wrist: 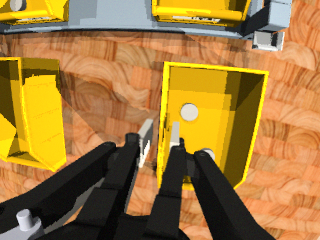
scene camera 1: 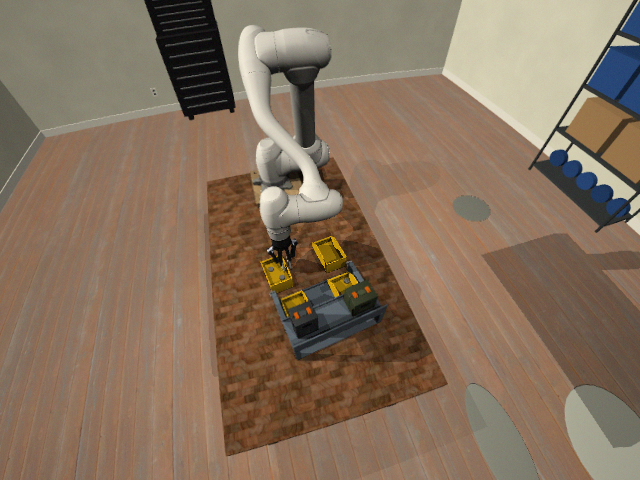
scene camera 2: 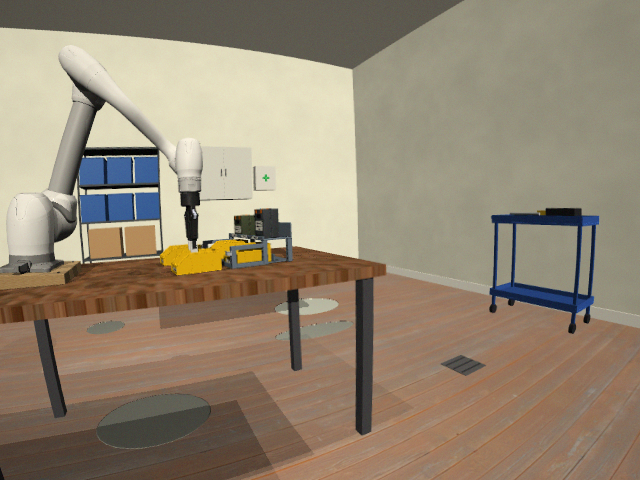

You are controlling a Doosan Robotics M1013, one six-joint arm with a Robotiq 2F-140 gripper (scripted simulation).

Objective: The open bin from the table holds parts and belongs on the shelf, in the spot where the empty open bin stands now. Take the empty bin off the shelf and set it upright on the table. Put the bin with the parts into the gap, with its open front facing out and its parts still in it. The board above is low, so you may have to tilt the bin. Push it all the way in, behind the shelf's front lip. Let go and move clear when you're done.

Observation:
The pictures show: my gripper, a dark box and a shelf lip.
My gripper is seen too in the wrist view.

